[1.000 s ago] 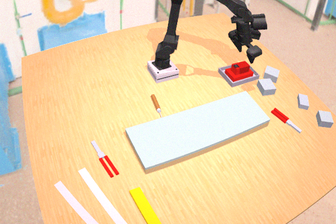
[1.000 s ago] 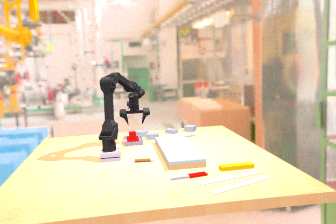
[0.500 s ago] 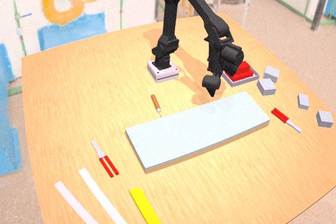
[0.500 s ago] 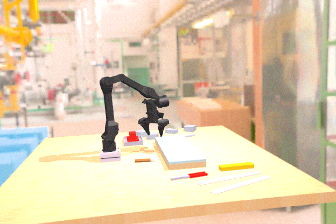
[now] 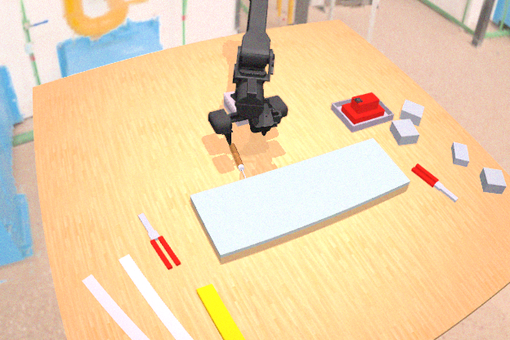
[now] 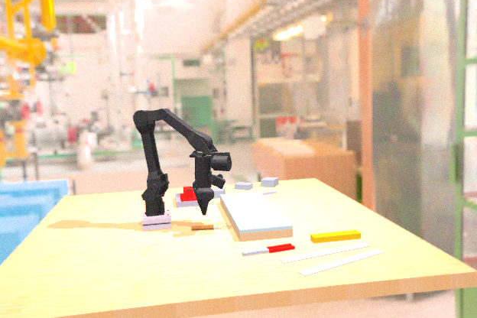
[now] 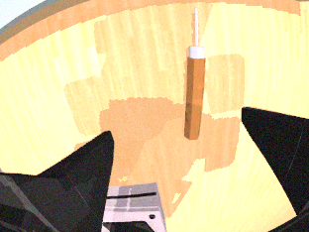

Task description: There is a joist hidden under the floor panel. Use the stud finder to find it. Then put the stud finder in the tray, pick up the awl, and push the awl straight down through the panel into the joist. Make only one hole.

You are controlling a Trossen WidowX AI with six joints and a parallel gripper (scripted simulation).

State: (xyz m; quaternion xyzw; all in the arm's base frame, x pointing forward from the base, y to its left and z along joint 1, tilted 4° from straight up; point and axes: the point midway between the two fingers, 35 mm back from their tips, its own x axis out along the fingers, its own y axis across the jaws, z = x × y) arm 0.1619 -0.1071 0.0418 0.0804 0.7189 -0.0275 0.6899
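The awl lies 5 cm below my gripper tip, 3 cm to the right of it and 2 cm ahead of it. From my gripper tip the other things lie so: red stud finder: 39 cm to the left, 3 cm ahead, 1 cm below; then yellow strip: 37 cm ahead, 31 cm to the right, 5 cm below; then lilac tray: 40 cm to the left, 4 cm below, 4 cm ahead.
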